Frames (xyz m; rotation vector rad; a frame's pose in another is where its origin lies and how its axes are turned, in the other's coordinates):
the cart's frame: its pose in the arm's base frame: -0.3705 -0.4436 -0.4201 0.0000 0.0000 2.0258
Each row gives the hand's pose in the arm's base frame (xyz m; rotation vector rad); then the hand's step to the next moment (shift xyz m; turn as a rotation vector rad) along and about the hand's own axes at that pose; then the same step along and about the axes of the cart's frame.
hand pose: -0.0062 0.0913 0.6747 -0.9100 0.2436 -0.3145
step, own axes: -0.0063 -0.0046 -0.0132 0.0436 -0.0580 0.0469
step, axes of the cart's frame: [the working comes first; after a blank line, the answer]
step, axes of the arm's base frame: -0.0110 -0.0100 -0.0037 0.0468 -0.0149 0.0711

-0.0041 0.0143 -0.0037 -0.0340 -0.0355 0.0711
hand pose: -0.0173 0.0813 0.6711 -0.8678 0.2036 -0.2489
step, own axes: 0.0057 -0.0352 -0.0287 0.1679 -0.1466 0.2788
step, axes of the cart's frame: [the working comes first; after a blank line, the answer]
step, axes of the arm's base frame: -0.0072 -0.0444 0.0087 0.2174 0.0614 0.2764

-0.0367 0.0259 0.0087 -0.0404 -0.2223 0.2764
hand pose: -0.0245 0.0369 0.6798 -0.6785 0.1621 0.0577
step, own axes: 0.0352 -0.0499 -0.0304 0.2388 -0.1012 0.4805
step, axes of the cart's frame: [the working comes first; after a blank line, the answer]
step, axes of the arm's base frame: 0.0360 -0.0579 0.0017 0.3088 0.2236 0.3909

-0.0678 -0.0069 0.0017 0.0651 -0.3756 0.3909
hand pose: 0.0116 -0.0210 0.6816 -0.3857 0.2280 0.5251
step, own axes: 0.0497 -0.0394 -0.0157 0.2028 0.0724 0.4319
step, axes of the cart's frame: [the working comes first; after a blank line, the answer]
step, axes of the arm's base frame: 0.0608 -0.0159 -0.0177 0.1816 0.3258 0.3063

-0.0410 -0.0477 -0.0177 0.2129 -0.3063 0.3063
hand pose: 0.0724 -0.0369 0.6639 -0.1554 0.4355 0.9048
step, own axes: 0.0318 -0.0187 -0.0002 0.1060 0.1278 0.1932
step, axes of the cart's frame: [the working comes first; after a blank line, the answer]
step, axes of the arm's base frame: 0.0318 0.0115 -0.0148 0.0142 0.2154 0.1353

-0.0036 -0.0336 -0.0148 0.1872 -0.1074 0.1353
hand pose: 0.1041 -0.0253 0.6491 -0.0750 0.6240 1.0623
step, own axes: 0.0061 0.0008 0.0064 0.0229 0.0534 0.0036
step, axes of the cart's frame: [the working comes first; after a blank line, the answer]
step, axes of the arm's base frame: 0.0042 0.0075 0.0024 -0.0353 0.0462 0.0037

0.0049 -0.0070 0.0024 0.0570 0.0114 0.0037
